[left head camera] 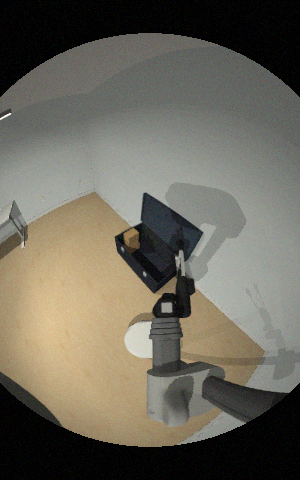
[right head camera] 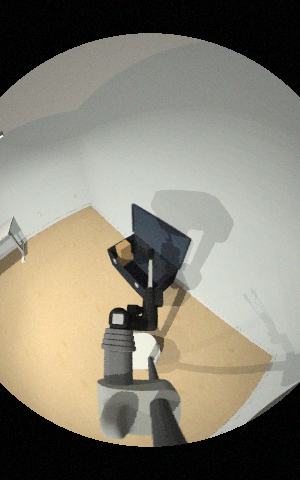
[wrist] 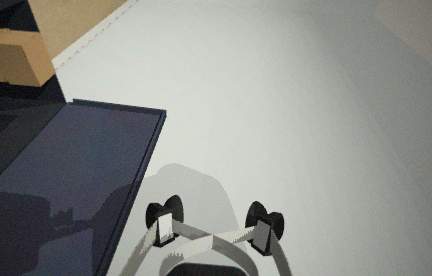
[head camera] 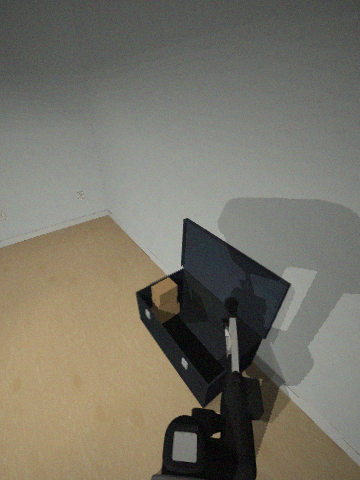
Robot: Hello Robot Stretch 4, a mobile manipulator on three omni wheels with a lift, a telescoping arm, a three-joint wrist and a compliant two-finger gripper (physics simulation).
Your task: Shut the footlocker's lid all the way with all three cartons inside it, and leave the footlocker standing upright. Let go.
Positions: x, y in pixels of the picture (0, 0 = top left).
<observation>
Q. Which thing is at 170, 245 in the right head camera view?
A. A dark blue footlocker.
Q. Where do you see a dark blue footlocker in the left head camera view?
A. At 153, 262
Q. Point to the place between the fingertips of the gripper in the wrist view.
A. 215, 214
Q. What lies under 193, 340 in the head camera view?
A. A dark blue footlocker.
</observation>
